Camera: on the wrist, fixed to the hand. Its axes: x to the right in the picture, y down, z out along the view.
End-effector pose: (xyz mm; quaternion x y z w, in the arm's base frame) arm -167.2 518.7 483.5 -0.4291 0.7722 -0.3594 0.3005
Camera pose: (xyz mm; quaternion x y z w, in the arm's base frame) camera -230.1 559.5 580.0 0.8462 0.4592 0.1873 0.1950
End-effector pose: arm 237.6 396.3 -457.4 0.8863 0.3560 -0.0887 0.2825
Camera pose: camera 192.2 468.6 -369.9 -0.3593 0.8148 -0.4546 0.0185
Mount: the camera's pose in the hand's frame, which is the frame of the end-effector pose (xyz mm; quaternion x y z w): -22.5 -35.1 -114.9 -0.0283 -0.2112 -0.9769 0.0172
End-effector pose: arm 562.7 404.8 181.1 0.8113 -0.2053 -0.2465 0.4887
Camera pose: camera 617.1 512.6 200.2 -0.1486 -0.6928 0.6588 0.2528
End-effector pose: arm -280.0 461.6 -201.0 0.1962 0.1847 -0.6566 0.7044
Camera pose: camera -316.9 538.3 -288.7 0.3357 -0.0647 0.7357 0.5848
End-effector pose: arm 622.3 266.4 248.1 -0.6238 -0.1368 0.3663 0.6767
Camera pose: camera 691.9 167.5 266.2 0.1811 -0.7650 -0.5269 0.3229
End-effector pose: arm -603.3 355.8 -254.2 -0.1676 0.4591 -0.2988 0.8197
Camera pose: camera -722.1 343.4 -280.3 0.5377 0.3205 0.7575 0.1856
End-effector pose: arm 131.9 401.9 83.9 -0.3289 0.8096 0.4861 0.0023
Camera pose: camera 204.6 312.3 124.2 -0.6940 -0.3216 0.0985 0.6366
